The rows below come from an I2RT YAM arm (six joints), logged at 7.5 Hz.
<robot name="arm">
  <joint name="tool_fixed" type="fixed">
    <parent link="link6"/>
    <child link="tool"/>
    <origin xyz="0 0 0" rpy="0 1.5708 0"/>
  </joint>
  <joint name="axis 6" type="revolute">
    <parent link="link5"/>
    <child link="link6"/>
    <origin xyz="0.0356 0 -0.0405" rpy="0 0 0"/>
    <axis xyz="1 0 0"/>
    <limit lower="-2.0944" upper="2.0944"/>
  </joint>
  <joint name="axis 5" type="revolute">
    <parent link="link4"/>
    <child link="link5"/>
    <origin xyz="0.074 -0.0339 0.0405" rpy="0 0 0"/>
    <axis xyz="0 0 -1"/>
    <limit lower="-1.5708" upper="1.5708"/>
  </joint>
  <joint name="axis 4" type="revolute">
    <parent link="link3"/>
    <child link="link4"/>
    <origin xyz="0.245 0.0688 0.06" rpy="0 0 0"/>
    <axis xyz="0 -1 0"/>
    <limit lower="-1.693" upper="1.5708"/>
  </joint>
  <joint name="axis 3" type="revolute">
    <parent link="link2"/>
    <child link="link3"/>
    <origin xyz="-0.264 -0.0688 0" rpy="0 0 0"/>
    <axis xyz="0 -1 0"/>
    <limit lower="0" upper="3.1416"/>
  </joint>
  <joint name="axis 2" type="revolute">
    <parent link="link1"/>
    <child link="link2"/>
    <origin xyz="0.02 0.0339 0.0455" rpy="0 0 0"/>
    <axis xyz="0 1 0"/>
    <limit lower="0" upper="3.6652"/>
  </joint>
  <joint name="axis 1" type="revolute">
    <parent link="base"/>
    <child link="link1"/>
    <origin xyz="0 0 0.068" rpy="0 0 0"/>
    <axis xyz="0 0 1"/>
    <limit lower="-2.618" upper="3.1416"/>
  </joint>
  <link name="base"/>
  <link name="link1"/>
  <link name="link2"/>
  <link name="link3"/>
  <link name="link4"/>
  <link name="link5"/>
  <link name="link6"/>
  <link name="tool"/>
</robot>
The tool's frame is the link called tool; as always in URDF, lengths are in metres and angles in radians.
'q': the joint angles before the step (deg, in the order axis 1, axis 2, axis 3, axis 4, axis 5, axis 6). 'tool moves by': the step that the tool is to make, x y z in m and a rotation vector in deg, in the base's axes. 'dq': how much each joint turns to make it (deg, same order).
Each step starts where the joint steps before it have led.
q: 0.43 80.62 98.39 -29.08 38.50 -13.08
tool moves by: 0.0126 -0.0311 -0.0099 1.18 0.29 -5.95
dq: -5.85 2.46 0.01 1.18 -0.14 1.48
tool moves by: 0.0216 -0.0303 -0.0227 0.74 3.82 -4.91
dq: -4.82 4.45 0.02 0.36 0.04 0.29
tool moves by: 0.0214 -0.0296 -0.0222 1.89 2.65 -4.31
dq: -4.00 5.34 1.56 -0.26 -0.12 1.68
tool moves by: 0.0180 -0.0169 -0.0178 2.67 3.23 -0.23
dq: -1.94 4.80 2.86 -2.59 -2.25 1.16
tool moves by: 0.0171 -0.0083 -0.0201 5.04 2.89 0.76
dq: -0.68 4.69 3.25 -4.72 -3.17 3.45
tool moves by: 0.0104 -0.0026 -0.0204 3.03 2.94 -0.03
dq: -0.01 2.75 0.39 -2.42 -1.12 2.03
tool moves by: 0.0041 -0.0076 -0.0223 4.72 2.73 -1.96
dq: -0.94 2.40 0.00 -3.72 -1.54 4.09
